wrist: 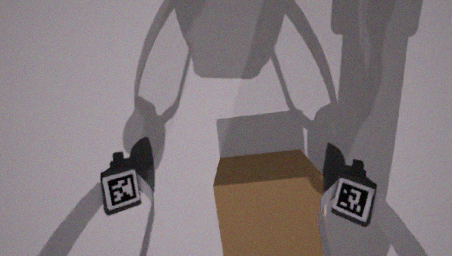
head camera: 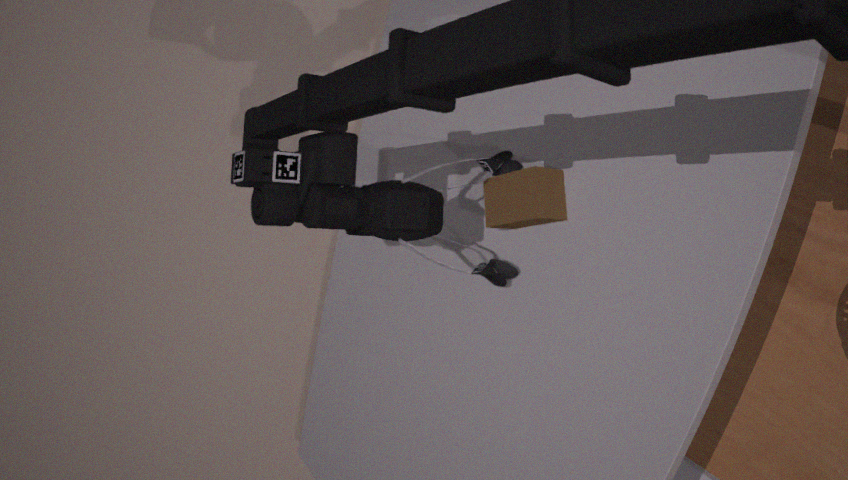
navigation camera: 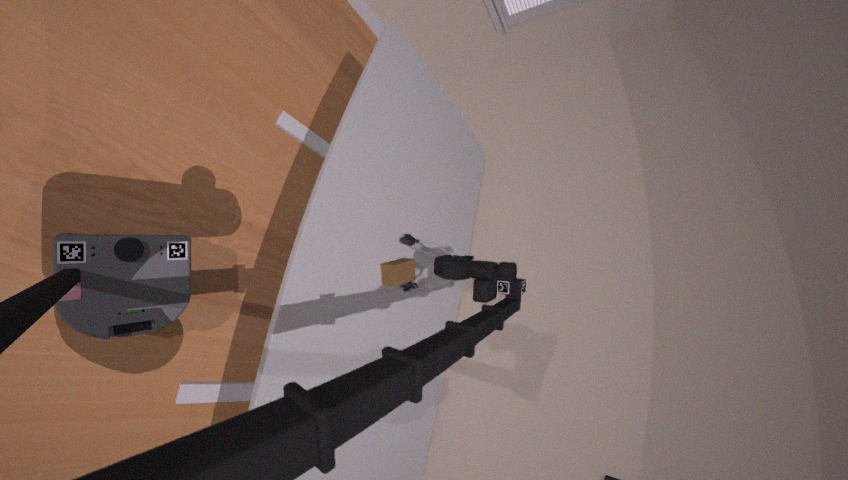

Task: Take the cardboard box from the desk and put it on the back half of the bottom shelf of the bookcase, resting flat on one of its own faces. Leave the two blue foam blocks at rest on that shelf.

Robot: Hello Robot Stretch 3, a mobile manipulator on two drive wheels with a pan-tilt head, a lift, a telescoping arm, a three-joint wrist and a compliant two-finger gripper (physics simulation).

Labels:
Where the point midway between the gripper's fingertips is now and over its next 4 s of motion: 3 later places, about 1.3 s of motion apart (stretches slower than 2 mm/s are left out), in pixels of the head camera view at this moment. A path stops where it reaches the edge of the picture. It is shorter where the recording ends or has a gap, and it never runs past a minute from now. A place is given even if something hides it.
The gripper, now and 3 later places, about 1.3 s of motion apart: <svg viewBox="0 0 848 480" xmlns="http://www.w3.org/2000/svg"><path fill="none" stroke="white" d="M515 219L515 216L446 212L453 210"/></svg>

